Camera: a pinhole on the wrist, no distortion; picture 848 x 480 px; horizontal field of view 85.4 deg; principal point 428.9 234.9 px. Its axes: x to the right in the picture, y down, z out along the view. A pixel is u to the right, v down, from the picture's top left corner.
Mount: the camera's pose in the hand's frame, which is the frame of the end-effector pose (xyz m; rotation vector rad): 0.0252 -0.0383 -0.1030 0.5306 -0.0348 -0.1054
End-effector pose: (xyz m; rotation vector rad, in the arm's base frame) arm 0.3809 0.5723 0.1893 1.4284 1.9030 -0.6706
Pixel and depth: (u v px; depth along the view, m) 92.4 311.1 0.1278
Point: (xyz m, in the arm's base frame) 0.3268 0.4933 0.2348
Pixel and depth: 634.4 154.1 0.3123
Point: 0.1341 0.4878 -0.0041
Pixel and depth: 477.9 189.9 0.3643
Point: 0.1652 0.3851 0.0376
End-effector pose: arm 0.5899 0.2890 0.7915 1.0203 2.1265 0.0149
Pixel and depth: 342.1 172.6 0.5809
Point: 0.6122 -0.1638 0.4964
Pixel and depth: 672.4 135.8 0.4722
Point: 0.4021 0.1068 0.3395
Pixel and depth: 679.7 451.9 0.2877
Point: 0.6034 0.2869 0.5016
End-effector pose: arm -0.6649 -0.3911 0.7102 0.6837 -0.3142 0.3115
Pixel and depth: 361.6 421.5 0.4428
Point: -0.7384 -0.7158 0.9055
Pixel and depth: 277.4 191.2 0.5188
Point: -0.7634 -0.8688 0.6921
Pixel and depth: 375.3 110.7 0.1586
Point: -0.6151 -0.5121 0.6301
